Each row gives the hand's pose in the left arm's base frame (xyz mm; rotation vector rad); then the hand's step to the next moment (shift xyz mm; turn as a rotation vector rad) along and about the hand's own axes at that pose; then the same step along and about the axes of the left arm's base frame.
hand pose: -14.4 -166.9 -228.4 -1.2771 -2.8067 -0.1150
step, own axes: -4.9 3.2 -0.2 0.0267 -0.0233 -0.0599
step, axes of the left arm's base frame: 5.6 -1.6 -0.1 -0.0339 -0.0007 0.0608
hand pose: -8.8 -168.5 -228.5 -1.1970 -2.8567 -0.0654
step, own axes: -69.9 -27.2 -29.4 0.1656 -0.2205 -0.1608
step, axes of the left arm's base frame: 30.3 -70.4 24.8 -0.2694 -0.0457 0.1650
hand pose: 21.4 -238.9 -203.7 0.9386 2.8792 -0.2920
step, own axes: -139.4 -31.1 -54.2 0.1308 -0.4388 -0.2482
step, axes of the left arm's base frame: 92.0 -93.0 78.9 -0.3737 -0.2199 0.2885
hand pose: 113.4 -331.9 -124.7 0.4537 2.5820 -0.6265
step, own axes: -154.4 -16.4 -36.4 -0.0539 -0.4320 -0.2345
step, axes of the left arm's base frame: 111.9 -27.6 110.2 -0.2096 -0.2591 0.3653
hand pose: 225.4 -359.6 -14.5 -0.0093 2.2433 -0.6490
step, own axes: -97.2 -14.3 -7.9 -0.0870 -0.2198 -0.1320
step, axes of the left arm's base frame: 59.0 11.2 78.1 -0.0742 -0.1138 0.2342
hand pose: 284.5 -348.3 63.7 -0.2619 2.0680 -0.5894
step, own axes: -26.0 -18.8 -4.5 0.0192 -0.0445 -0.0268
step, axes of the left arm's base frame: 9.4 -4.3 30.7 -0.0349 -0.0379 0.0202
